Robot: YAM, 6 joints.
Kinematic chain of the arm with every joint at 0, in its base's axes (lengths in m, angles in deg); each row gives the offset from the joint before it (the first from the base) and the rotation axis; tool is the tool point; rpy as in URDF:
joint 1: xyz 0 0 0.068 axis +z
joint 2: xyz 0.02 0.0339 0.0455 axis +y
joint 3: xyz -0.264 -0.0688 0 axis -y
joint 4: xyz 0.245 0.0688 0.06 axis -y
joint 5: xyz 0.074 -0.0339 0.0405 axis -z
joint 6: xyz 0.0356 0 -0.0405 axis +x
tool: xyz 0 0 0 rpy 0 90 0
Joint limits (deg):
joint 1: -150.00..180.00
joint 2: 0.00..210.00
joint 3: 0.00..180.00
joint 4: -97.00..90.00
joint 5: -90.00..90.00
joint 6: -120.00..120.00
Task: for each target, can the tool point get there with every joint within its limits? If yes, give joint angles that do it. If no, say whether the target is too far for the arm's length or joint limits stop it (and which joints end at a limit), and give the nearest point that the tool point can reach.
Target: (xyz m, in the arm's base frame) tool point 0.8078 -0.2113 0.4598
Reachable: no: too far | nearest point 0.5766 -0.1508 0.3583 | short by 0.260 m
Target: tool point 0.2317 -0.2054 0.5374
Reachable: yes | joints 132.49 30.52 140.50 -46.29 64.42 -33.32
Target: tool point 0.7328 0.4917 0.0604
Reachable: no: too far | nearest point 0.5353 0.3592 0.0750 | short by 0.238 m
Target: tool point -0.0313 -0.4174 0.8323
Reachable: no: too far | nearest point -0.0242 -0.3226 0.6608 | short by 0.196 m
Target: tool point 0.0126 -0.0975 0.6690
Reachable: yes | joints -69.63 69.04 113.26 24.80 38.45 -64.80
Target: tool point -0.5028 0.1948 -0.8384
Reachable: no: too far | nearest point -0.3446 0.1335 -0.3596 | short by 0.508 m
